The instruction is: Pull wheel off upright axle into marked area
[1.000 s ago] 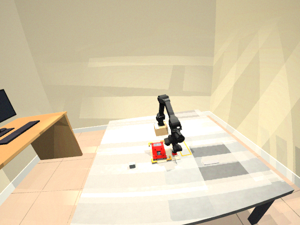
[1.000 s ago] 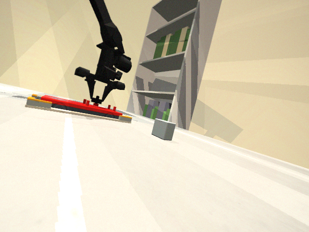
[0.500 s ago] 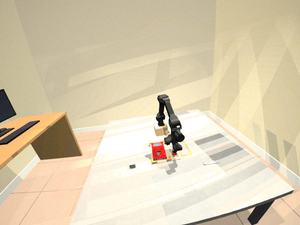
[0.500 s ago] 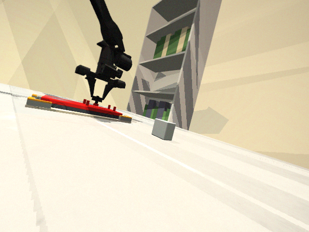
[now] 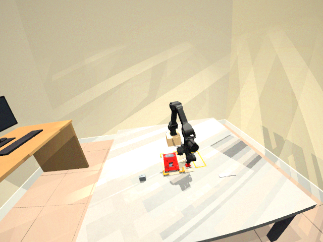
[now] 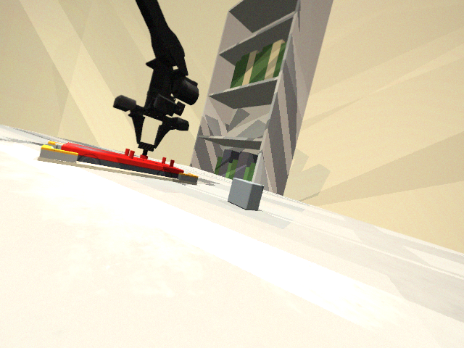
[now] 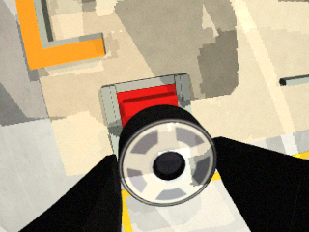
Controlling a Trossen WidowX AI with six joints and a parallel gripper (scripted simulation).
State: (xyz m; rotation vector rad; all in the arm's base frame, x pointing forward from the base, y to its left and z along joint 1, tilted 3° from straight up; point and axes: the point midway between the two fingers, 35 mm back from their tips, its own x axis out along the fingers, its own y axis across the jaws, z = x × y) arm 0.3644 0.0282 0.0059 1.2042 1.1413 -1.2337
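The thin dark axle lies 20 mm below my gripper tip. From my gripper tip the other things lie so: wheel right at my gripper tip.
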